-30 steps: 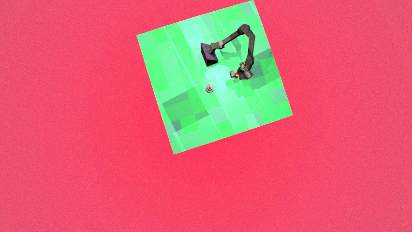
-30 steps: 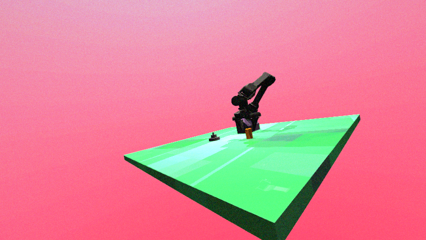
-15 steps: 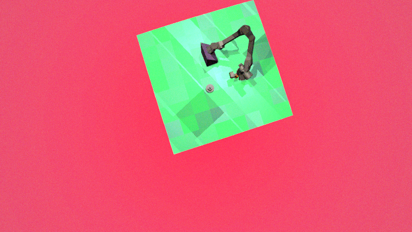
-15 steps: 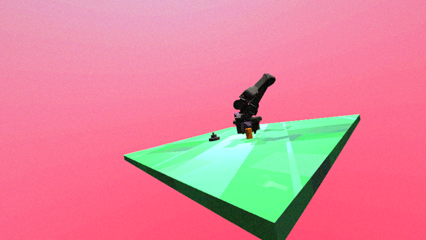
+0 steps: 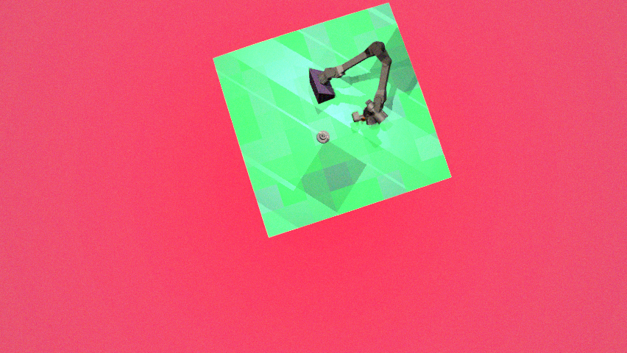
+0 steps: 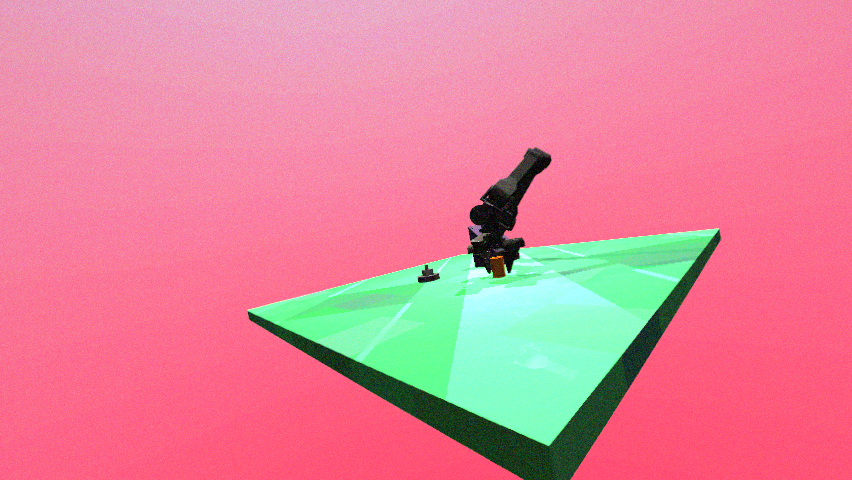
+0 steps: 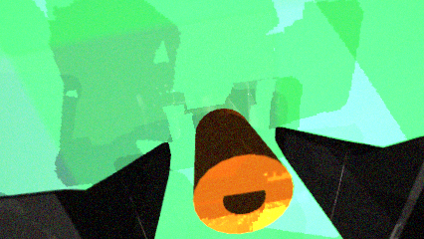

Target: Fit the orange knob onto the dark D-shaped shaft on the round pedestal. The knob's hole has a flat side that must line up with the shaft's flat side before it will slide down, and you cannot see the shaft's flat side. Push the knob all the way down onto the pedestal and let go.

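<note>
The dark pedestal is 300 mm to the right of my gripper tip, 40 mm ahead of it and 20 mm above it. From my gripper tip the other things lie so: orange knob 20 mm above.
</note>
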